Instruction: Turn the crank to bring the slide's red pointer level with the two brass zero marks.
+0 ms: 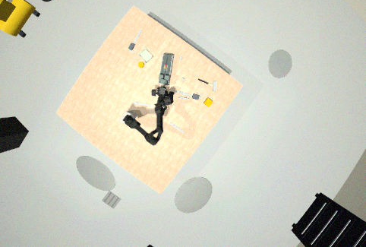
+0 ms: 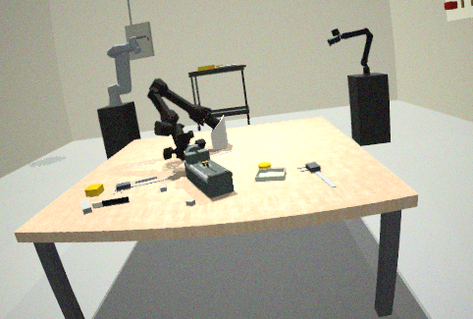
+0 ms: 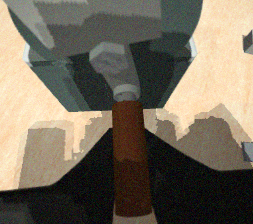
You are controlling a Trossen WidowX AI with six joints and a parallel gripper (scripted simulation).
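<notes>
The crank lies 4 cm above my gripper tip. Also, from my gripper tip: red pointer: 16 cm ahead, 10 cm to the left, 5 cm above; brown crank handle: 3 cm above, 1 cm to the right, 1 cm behind; yellow disc: 30 cm to the left, 3 cm below, 3 cm ahead.
</notes>
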